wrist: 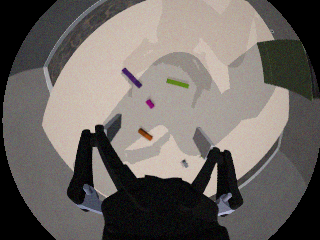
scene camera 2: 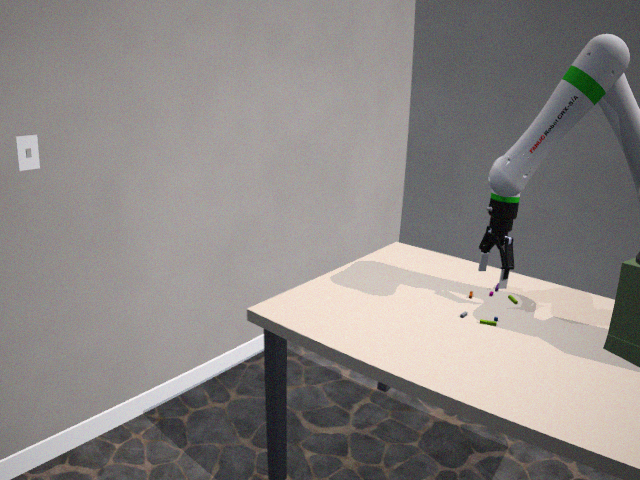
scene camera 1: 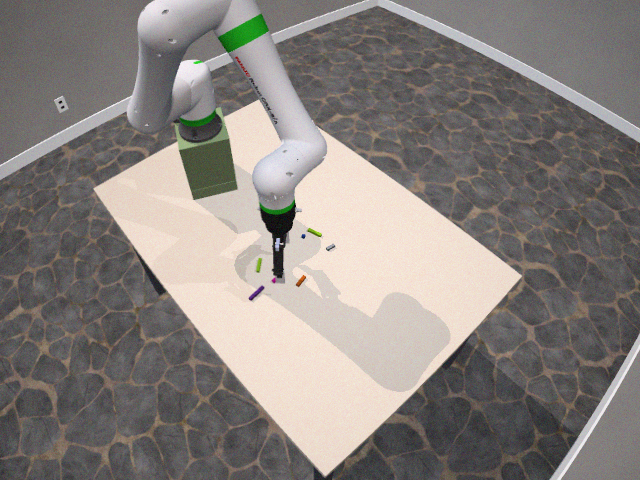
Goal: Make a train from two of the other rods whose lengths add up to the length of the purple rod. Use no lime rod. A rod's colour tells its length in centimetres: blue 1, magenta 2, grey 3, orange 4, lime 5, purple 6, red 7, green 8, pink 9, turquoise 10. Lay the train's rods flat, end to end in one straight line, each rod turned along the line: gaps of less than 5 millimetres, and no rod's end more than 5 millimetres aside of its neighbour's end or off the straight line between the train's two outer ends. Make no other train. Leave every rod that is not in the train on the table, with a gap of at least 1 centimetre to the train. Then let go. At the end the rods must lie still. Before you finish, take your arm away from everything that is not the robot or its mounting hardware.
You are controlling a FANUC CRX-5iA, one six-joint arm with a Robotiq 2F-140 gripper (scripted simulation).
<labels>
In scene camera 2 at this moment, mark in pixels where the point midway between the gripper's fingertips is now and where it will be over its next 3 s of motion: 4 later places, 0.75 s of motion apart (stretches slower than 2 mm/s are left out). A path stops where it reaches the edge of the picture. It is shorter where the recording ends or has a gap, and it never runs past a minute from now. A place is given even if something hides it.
My gripper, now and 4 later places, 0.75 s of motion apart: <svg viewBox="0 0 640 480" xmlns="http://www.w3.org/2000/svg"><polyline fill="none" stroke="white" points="491,279 493,275 495,271 495,275 494,280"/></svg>
</labels>
